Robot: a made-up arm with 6 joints.
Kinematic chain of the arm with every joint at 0, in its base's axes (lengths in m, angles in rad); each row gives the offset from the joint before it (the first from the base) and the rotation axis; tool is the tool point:
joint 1: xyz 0 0 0.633 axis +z
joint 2: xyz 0.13 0 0 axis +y
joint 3: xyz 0 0 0.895 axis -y
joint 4: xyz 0 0 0.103 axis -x
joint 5: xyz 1.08 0 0 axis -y
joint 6: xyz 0.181 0 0 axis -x
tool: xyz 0 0 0
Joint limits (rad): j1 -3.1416..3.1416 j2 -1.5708..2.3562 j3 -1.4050..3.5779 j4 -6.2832..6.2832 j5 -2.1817..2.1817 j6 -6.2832..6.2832
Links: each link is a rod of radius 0.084 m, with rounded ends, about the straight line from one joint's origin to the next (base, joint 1, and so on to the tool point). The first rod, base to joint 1, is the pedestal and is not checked.
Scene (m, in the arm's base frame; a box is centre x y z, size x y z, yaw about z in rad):
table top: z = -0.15
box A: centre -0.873 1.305 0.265 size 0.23 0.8 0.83 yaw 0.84
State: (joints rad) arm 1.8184 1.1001 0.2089 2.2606 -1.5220 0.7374
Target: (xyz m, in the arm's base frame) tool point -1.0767 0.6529 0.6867
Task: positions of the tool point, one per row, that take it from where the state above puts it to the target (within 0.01 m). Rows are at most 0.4 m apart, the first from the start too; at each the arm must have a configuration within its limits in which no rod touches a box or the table.
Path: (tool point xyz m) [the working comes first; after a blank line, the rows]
Joints at the target: 2.7088 0.4375 -0.5562 2.2144 -1.7977 0.7374
Straight joint move there: touches box A.

1: -0.2585 1.7554 0.6898
2: -0.2023 1.6673 1.0249
3: -0.1410 1.5081 1.3155
4: -0.4766 1.4104 1.1349
5: -0.7609 1.2169 0.9673
6: -0.9661 0.9534 0.8166
7: -1.0767 0.6528 0.6867

